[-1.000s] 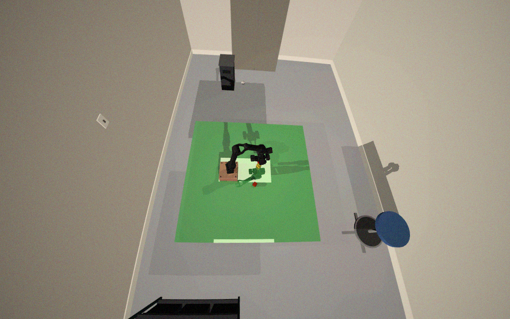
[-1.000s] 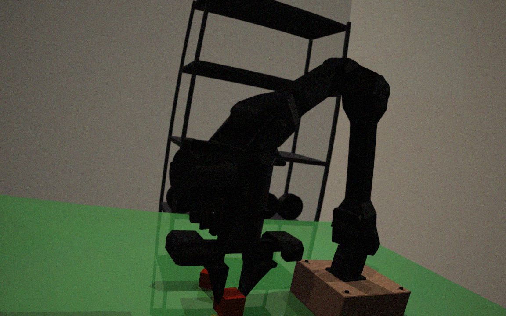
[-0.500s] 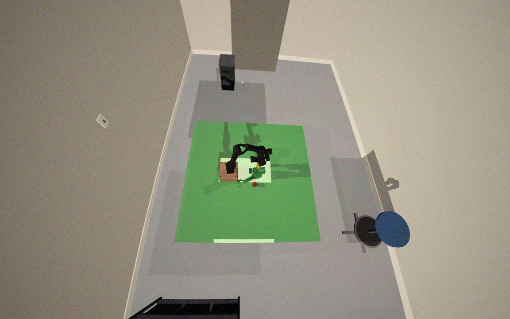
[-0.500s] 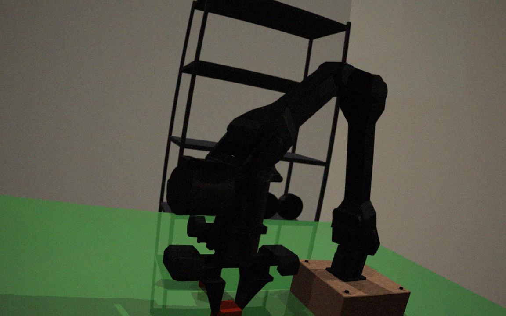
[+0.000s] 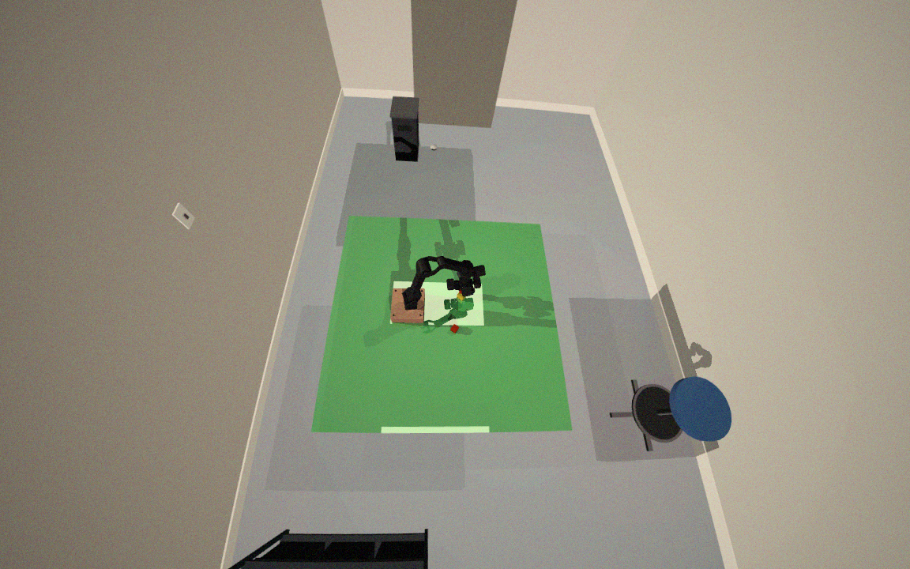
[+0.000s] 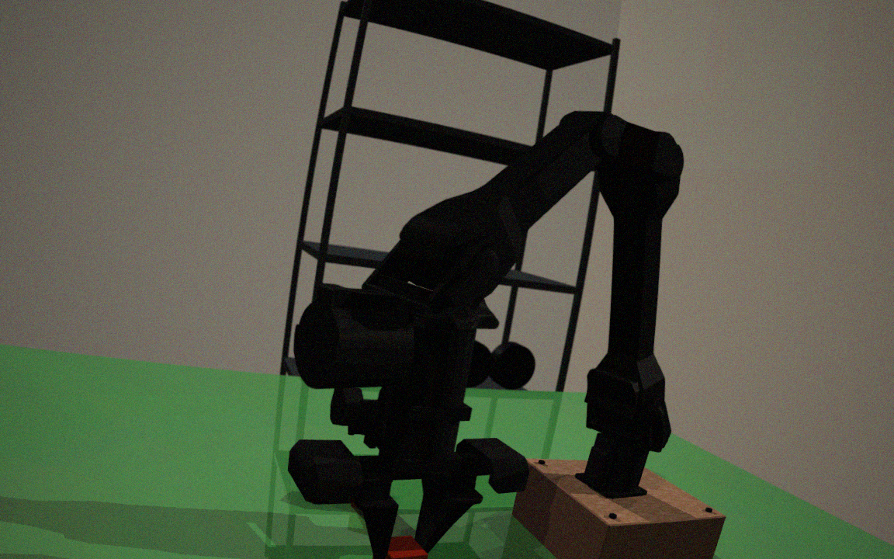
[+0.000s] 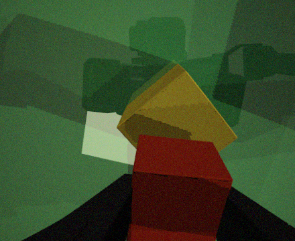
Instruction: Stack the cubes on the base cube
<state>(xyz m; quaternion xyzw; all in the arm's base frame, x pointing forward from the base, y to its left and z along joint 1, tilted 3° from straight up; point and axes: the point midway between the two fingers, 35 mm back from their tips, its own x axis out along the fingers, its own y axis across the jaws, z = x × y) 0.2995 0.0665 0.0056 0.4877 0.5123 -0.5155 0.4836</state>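
Right now the yellow cube is 20 mm to the right of my gripper tip and 40 mm below it.
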